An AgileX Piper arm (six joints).
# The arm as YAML. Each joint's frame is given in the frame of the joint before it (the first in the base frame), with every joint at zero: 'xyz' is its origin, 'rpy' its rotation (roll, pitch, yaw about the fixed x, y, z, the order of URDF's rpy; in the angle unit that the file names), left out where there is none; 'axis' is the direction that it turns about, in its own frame. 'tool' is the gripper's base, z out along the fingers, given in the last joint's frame.
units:
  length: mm
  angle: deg
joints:
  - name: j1
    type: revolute
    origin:
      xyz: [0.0, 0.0, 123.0]
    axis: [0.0, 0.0, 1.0]
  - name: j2
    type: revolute
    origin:
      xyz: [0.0, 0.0, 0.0]
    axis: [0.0, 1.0, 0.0]
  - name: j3
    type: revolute
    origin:
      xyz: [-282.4, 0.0, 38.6]
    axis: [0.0, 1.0, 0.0]
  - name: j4
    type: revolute
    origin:
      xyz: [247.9, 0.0, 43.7]
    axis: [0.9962, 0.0, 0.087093]
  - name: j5
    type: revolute
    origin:
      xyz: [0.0, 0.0, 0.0]
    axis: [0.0, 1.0, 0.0]
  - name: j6
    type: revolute
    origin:
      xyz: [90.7, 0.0, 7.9]
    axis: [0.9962, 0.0, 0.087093]
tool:
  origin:
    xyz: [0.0, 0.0, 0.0]
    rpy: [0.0, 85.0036, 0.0]
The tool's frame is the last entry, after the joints.
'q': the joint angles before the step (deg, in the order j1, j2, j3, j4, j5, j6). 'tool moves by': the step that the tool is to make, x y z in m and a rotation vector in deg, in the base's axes. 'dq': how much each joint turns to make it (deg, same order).
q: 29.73 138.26 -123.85 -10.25 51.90 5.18
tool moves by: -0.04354 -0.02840 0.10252 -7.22 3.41 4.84
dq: 0.00 -12.99 0.01 -0.38 18.39 -9.19
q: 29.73 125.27 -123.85 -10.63 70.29 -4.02
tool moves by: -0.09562 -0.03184 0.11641 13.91 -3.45 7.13
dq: 0.00 -23.82 12.26 13.27 1.25 -5.75
